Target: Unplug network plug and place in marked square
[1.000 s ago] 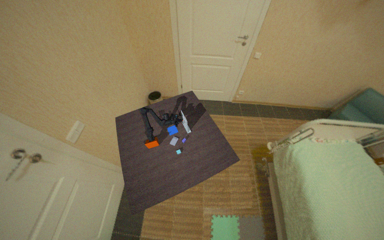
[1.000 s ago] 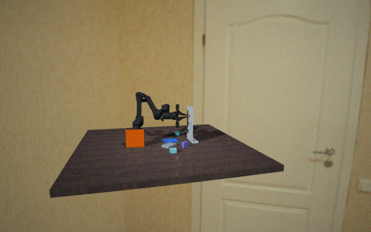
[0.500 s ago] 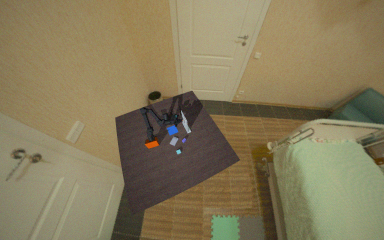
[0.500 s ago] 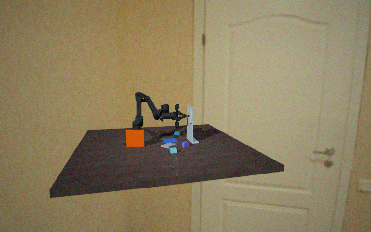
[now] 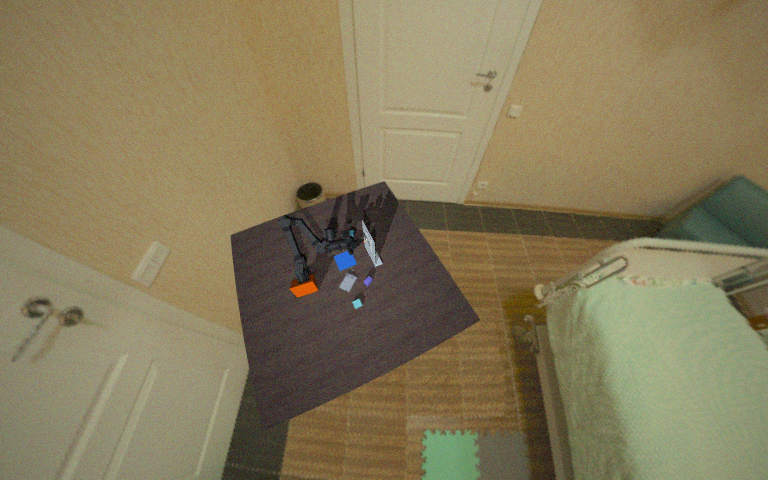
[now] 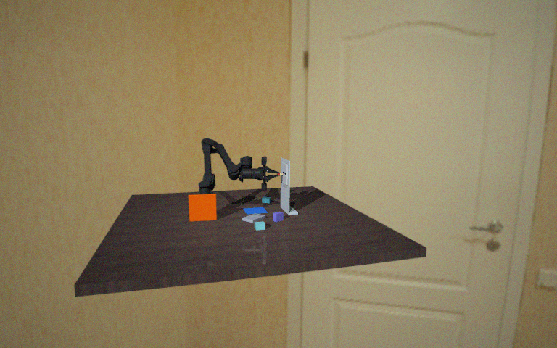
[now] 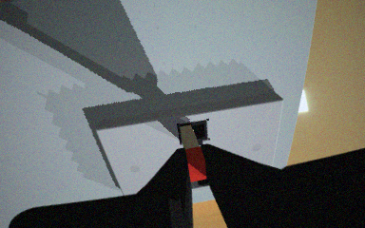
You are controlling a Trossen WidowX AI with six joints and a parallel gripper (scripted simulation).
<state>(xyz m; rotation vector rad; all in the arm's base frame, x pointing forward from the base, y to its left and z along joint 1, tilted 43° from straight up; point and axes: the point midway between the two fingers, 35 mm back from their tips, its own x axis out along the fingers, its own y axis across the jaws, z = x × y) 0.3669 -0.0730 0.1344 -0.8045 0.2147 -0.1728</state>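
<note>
Right now the blue marked square is 130 mm behind my gripper tip, 50 mm to the left of it and 210 mm below it. Also, from my gripper tip: network plug right at my gripper tip; purple cube 50 mm behind, 160 mm to the right, 190 mm below; grey upright panel 40 mm ahead, 10 mm to the right, 80 mm below.
</note>
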